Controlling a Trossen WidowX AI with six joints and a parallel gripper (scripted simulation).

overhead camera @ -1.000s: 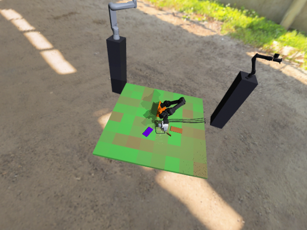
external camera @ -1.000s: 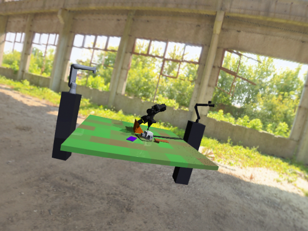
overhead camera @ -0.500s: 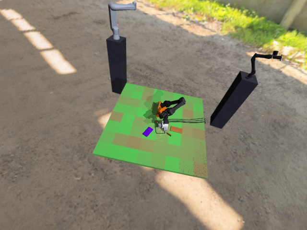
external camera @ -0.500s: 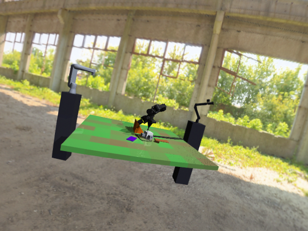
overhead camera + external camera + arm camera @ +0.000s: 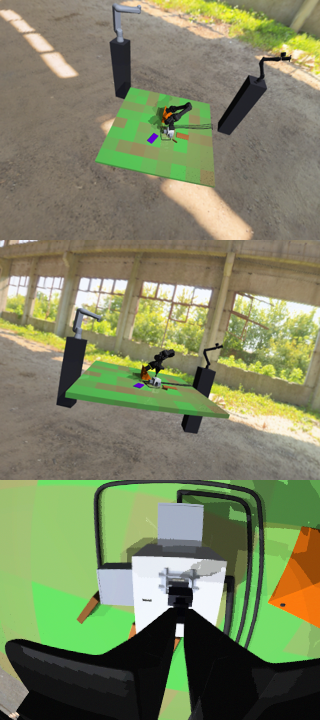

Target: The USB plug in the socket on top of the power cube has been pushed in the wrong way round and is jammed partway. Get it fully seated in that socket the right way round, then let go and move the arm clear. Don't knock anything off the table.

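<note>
My gripper tip is now 20 mm above the black USB plug. Also, from my gripper tip: orange-brown flat block (180 mm to the left, 120 mm below, 20 mm behind); then brown stick (110 mm to the left, 110 mm below, 90 mm ahead); then metal USB socket (50 mm below).
</note>
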